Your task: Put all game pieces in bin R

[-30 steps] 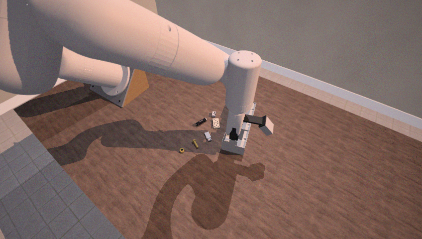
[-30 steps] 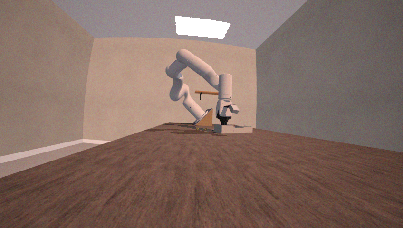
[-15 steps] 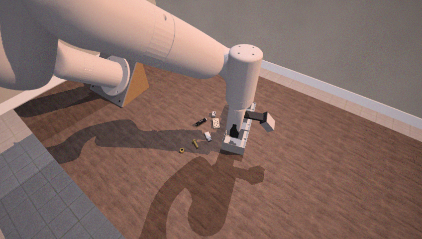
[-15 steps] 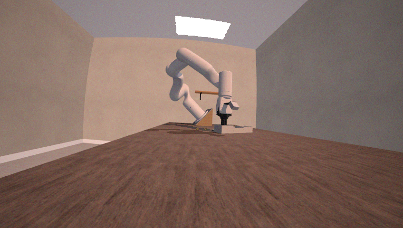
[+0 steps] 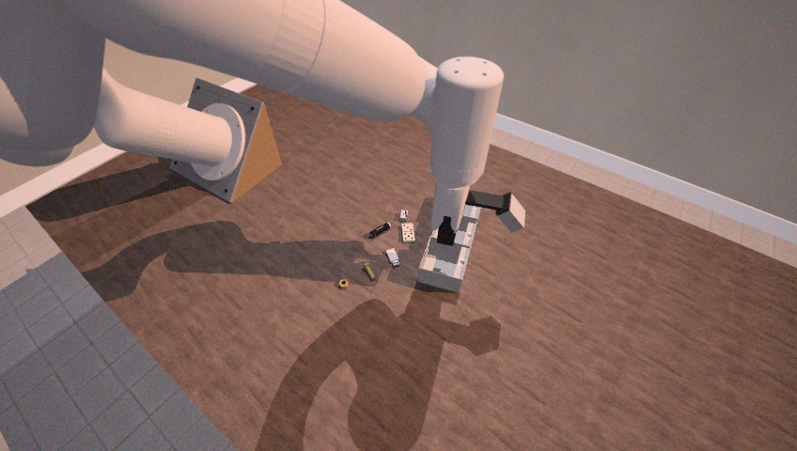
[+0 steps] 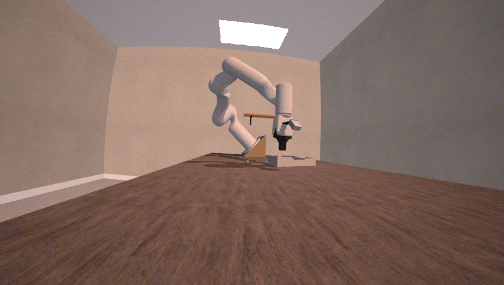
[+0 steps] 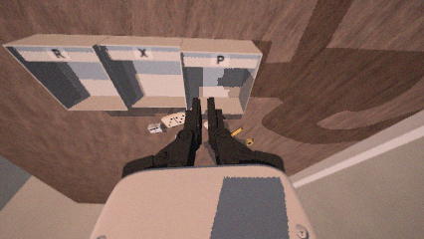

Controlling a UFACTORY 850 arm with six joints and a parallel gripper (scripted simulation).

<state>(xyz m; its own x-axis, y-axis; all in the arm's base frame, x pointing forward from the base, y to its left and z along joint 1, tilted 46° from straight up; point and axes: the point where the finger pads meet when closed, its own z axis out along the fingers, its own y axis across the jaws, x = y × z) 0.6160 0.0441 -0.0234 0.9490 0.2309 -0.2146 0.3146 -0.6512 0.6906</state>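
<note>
Right now the bin is 7 cm to the left of my hand, 7 cm below it and 1 cm behind it. From my hand the other things lie so: domino: 10 cm behind, 9 cm below, 3 cm to the left; then white usb stick: 9 cm below, 9 cm behind, 5 cm to the right; then yellow bolt: 12 cm behind, 10 cm to the right, 9 cm below.
</note>
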